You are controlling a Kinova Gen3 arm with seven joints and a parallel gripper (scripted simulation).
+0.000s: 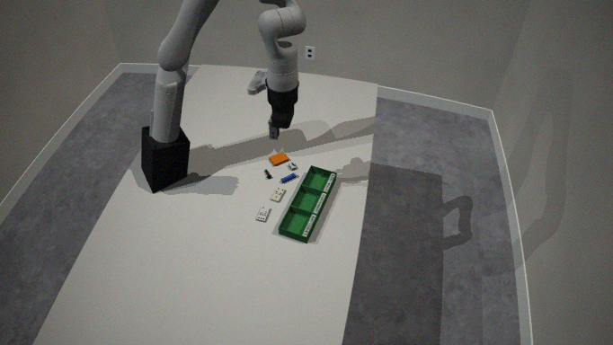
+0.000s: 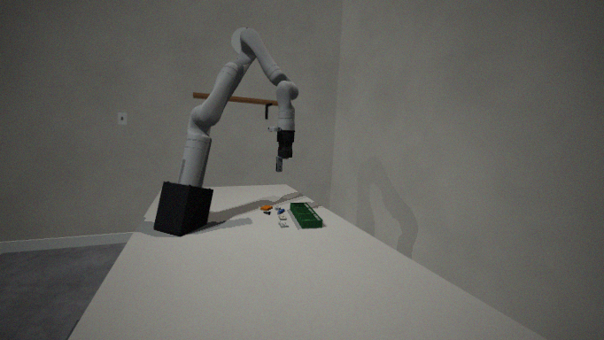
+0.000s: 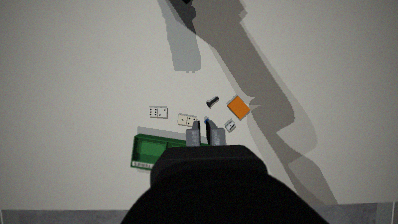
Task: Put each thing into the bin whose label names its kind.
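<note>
The green three-part bin is 200 mm below my hand, 110 mm ahead of it and 60 mm to the right of it. Round my hand: black bolt: 210 mm below, 30 mm to the left, 30 mm behind; then grey piece: 210 mm below, 80 mm to the left, 30 mm ahead; then blue battery: 210 mm below, 30 mm to the left, 30 mm ahead.
</note>
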